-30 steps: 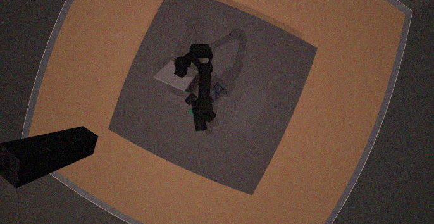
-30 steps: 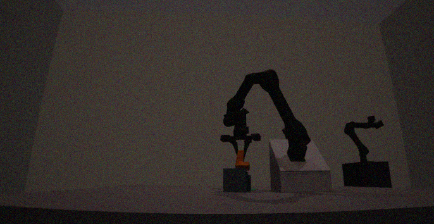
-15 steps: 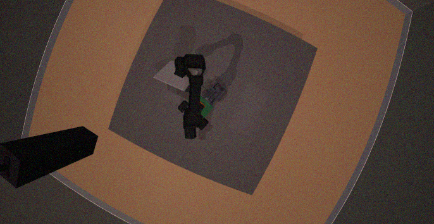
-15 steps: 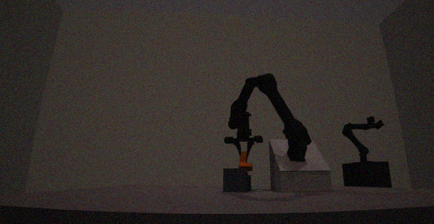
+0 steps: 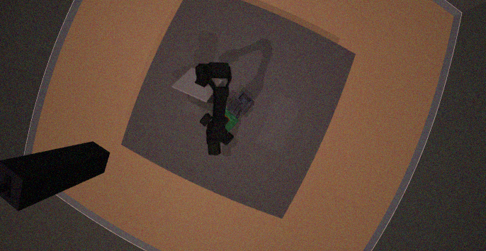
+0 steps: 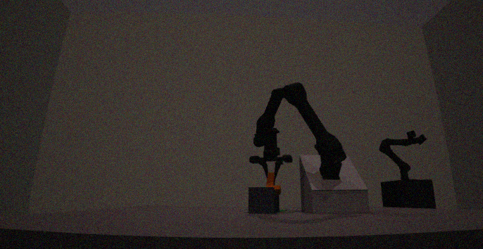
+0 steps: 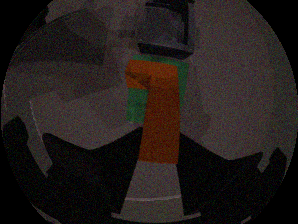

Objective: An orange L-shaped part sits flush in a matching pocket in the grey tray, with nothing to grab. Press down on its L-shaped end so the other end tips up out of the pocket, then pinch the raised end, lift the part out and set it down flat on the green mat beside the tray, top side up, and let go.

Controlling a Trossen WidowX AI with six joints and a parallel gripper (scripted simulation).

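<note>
The green mat lies 150 mm below my gripper tip, 20 mm to the left of it and 10 mm ahead of it. Round my gripper tip: orange L-shaped part 30 mm to the left, 30 mm below, 10 mm behind.
</note>
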